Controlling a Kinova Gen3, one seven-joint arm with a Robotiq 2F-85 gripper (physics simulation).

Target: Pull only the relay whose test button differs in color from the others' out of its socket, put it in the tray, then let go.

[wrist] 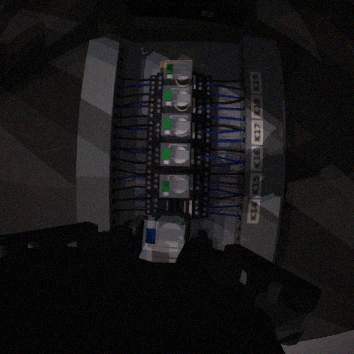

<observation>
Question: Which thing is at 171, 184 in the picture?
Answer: A relay.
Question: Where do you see a relay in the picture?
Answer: At 173, 125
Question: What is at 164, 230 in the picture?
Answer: A relay.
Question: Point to a relay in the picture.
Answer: At 175, 71
</observation>
